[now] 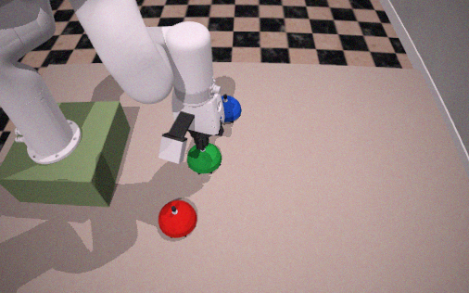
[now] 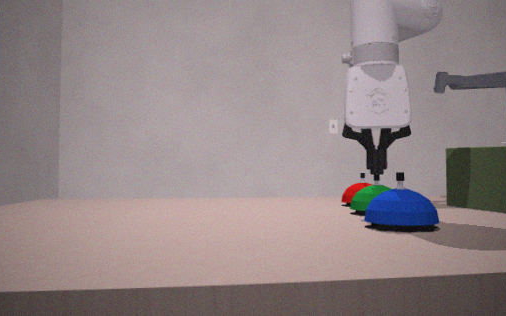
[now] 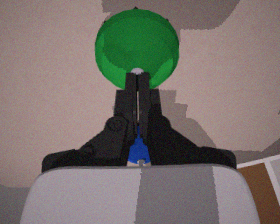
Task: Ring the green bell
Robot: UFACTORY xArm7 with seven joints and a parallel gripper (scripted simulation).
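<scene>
My hand is 40 mm above the green bell. The rest, counted from my hand: red bell (50 mm behind, 160 mm to the right, 40 mm below); blue bell (50 mm ahead, 160 mm to the left, 40 mm below).
</scene>
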